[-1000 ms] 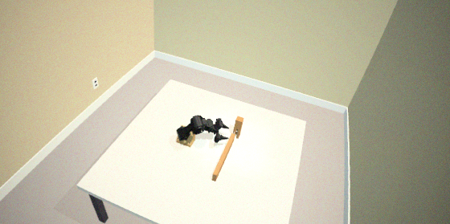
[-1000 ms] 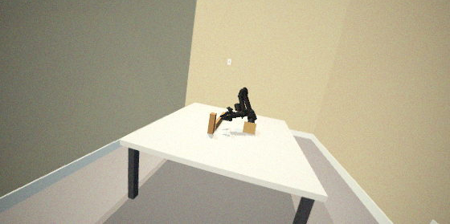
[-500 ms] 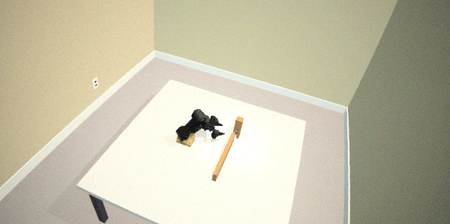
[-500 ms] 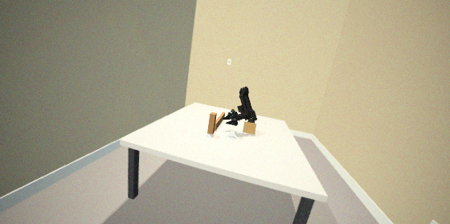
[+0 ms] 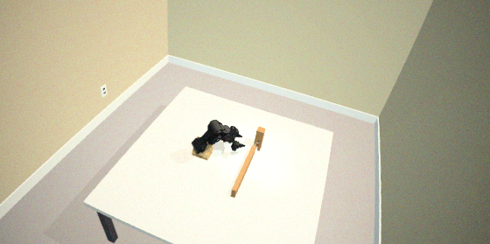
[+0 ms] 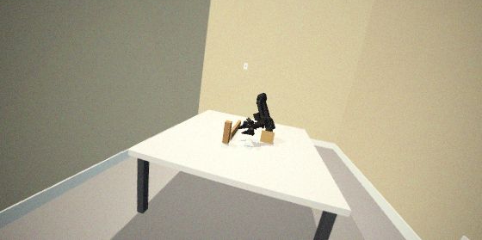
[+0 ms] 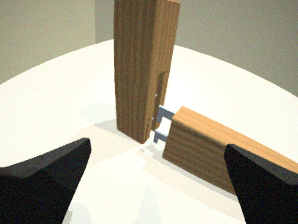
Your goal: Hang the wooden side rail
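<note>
My gripper tip is 80 mm short of the upright headboard post, 80 mm to the right of it and 10 mm above it.
</note>
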